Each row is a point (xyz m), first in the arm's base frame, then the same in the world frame.
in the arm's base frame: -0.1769 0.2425 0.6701
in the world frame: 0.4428 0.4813 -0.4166
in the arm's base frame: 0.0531 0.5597 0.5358
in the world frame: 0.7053 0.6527 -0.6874
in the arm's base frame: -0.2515 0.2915 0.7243
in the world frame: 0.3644 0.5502 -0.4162
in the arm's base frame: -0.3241 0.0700 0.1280
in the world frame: 0.3603 -0.0002 -0.7433
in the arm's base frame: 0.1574 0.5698 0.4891
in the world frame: 0.8152 0.6356 -0.7152
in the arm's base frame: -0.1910 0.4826 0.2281
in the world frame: 0.5006 0.3886 -0.9079
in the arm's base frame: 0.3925 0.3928 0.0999
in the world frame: 1.0904 0.2634 -0.8695
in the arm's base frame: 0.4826 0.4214 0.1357
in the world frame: 1.1763 0.3121 -0.8478
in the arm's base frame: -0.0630 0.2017 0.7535
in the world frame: 0.5422 0.5070 -0.3115
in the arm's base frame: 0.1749 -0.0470 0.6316
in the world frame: 0.7807 0.2476 -0.2159
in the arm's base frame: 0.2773 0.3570 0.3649
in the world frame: 0.9391 0.3975 -0.6600
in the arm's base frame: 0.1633 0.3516 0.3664
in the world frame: 0.8258 0.3894 -0.6711
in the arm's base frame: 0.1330 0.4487 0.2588
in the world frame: 0.8154 0.3956 -0.8186
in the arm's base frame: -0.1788 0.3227 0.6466
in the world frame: 0.4484 0.5286 -0.4853
